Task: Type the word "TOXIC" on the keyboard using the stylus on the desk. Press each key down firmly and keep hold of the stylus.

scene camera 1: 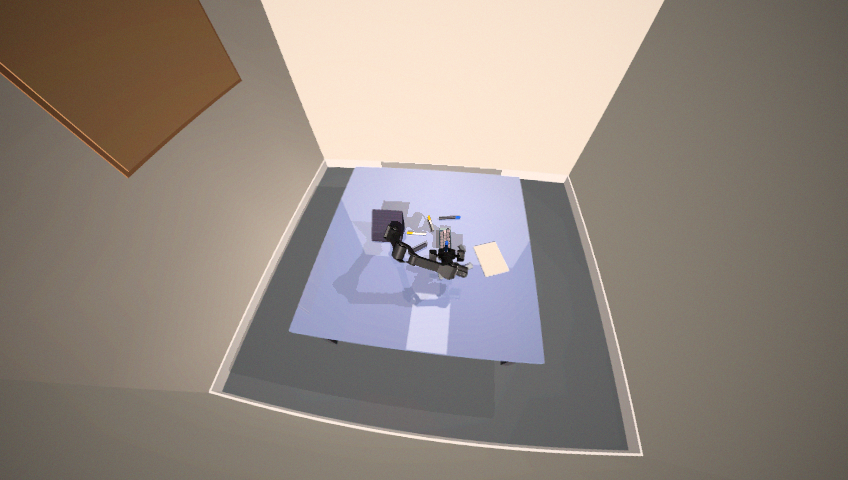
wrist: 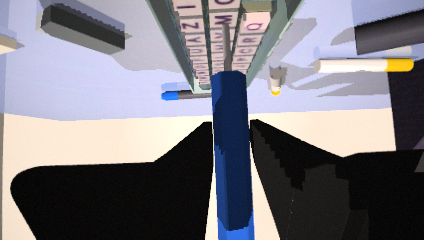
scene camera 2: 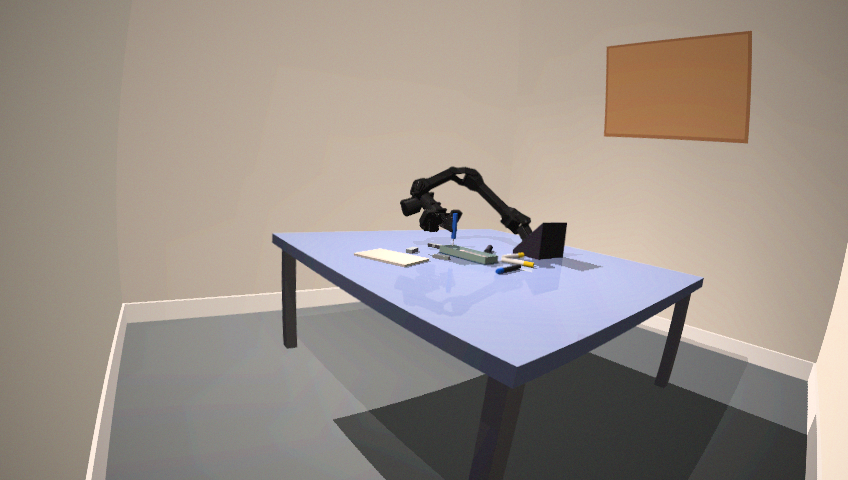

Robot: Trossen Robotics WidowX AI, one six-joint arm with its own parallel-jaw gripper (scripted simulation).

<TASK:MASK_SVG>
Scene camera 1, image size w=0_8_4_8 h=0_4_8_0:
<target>cream notepad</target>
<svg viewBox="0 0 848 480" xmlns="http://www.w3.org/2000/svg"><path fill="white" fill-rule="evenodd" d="M495 242L474 247L485 277L509 270Z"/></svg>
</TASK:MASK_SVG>
